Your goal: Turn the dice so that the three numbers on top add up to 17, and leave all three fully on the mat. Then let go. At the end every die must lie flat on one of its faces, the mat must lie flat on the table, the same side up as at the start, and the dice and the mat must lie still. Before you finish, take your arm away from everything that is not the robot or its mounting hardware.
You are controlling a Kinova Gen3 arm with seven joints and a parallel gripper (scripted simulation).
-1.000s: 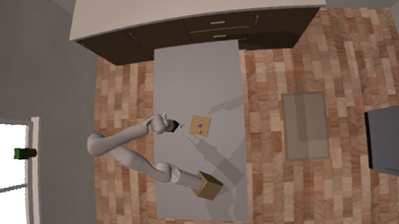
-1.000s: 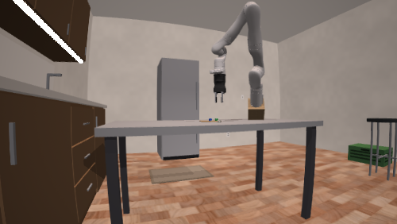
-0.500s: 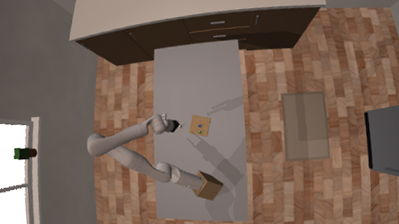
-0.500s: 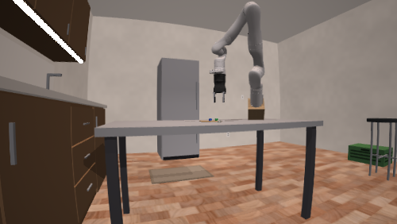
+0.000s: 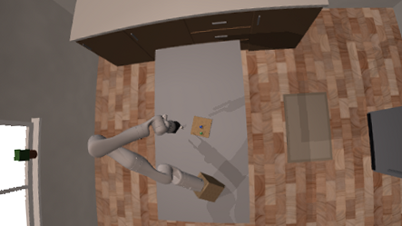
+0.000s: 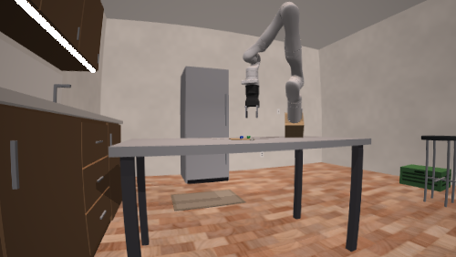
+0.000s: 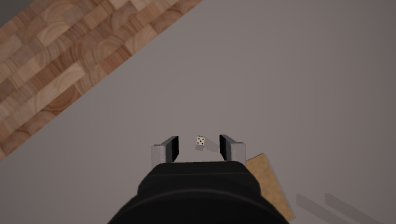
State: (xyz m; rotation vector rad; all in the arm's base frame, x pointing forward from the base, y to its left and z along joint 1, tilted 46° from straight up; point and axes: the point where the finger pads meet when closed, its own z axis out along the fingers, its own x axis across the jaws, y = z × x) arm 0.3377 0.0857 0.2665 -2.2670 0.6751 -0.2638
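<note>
My hand is 13 cm above the white die and 1 cm to the left of it. Also, from my hand: tan mat: 16 cm to the right, 14 cm below, 3 cm ahead; then blue die: 16 cm to the right, 13 cm below, 3 cm ahead; then green die: 17 cm to the right, 13 cm below, 2 cm behind.
</note>
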